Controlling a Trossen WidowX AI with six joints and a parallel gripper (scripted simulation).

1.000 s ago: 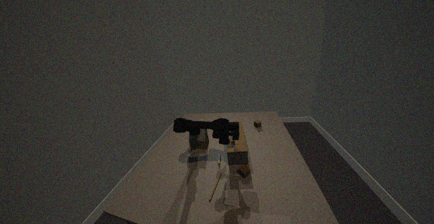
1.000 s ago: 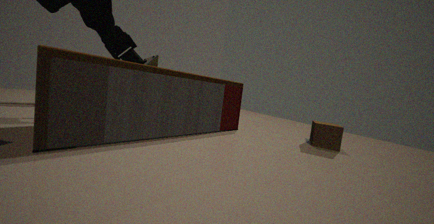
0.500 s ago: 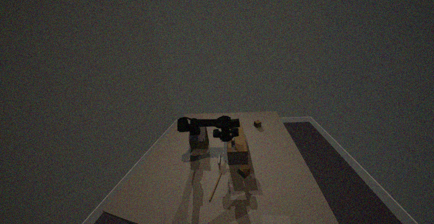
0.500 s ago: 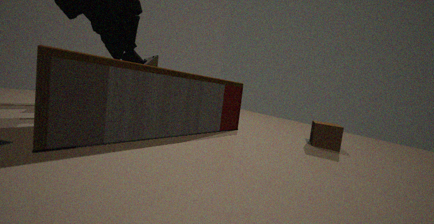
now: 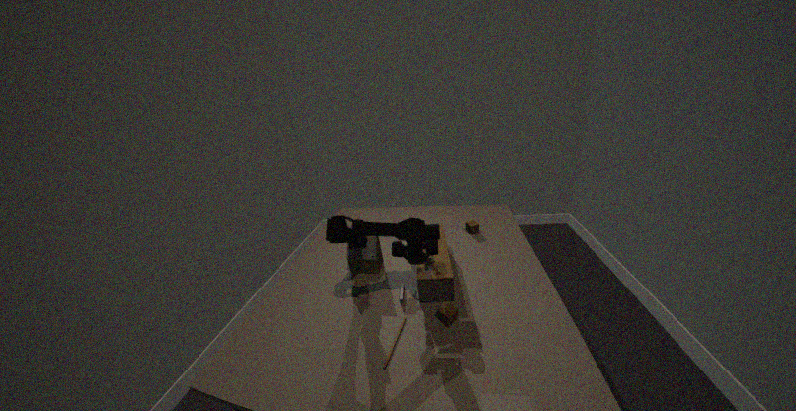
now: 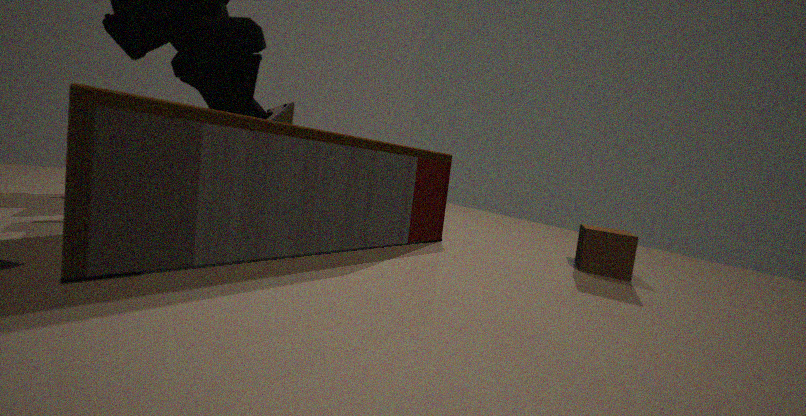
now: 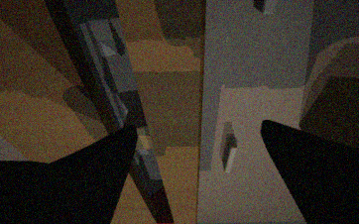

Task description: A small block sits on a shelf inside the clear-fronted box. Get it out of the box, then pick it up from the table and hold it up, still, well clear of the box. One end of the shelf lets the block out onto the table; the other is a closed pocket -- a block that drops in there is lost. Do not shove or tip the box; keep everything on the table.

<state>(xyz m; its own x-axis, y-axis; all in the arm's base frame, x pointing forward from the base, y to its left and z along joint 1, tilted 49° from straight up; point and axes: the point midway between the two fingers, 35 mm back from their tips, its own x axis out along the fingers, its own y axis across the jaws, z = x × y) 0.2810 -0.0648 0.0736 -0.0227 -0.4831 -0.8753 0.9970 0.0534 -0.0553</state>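
Right now the box is 7 cm to the left of my gripper tip, 7 cm below it and 3 cm ahead of it. The rest, counted from my gripper tip: thin stick: 29 cm to the right, 12 cm below, 6 cm behind.
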